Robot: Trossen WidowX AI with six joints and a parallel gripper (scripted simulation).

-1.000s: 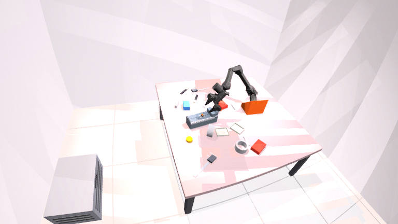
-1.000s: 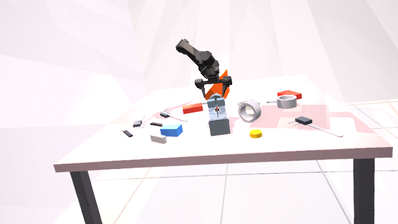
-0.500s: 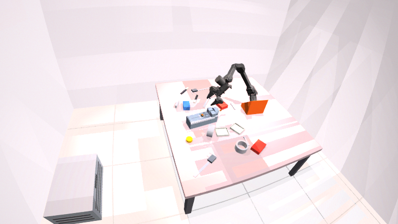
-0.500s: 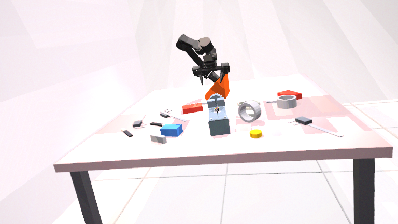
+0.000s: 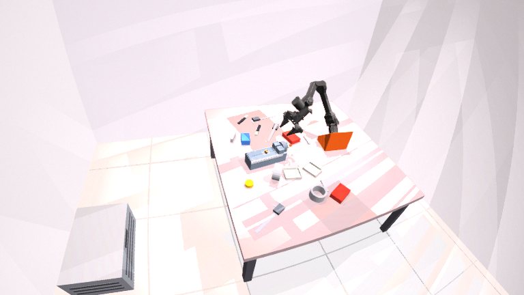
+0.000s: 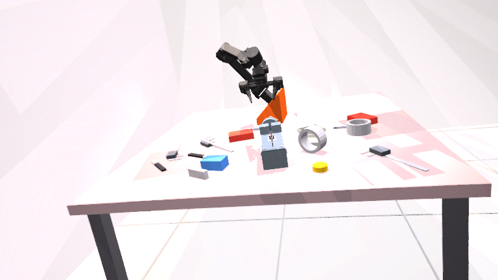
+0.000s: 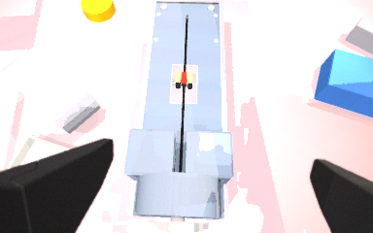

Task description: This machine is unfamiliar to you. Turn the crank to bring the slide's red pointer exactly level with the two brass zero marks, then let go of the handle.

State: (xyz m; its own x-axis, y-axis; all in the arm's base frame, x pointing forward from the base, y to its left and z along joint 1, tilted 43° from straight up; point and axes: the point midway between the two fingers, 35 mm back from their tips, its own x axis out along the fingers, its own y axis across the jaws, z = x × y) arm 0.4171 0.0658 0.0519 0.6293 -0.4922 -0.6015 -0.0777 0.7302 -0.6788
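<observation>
Now: gripper tip 70 mm past the orange handle, 10 mm to the left of it and 140 mm above it. The rest, counted from my gripper tip: red pointer 110 mm ahead, 30 mm to the left, 120 mm below; then yellow disc 270 mm ahead, 210 mm to the left, 190 mm below; then blue block 180 mm ahead, 190 mm to the right, 180 mm below.
</observation>
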